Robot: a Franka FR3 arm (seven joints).
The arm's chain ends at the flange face. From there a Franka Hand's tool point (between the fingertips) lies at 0.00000 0.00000 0.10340 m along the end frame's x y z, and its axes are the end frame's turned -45 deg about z.
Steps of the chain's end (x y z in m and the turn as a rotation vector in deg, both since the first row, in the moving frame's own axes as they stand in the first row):
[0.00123 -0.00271 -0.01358 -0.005 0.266 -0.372]
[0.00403 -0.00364 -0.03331 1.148 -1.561 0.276]
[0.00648 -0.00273 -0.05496 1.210 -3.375 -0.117]
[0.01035 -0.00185 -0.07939 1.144 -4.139 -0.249]
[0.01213 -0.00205 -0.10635 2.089 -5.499 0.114]
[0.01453 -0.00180 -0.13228 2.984 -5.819 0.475]
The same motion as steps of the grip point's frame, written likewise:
[0.00312 -0.00070 -0.01358 -0.192 0.185 -0.372]
[0.00490 -0.00318 -0.03337 1.916 -0.292 0.276]
[0.00375 -0.00319 -0.05516 3.242 -1.531 -0.117]
[0.00479 -0.00072 -0.07968 3.736 -2.118 -0.249]
[0.00569 -0.00254 -0.10689 5.366 -2.411 0.114]
[0.00798 -0.00222 -0.13295 6.225 -2.005 0.475]

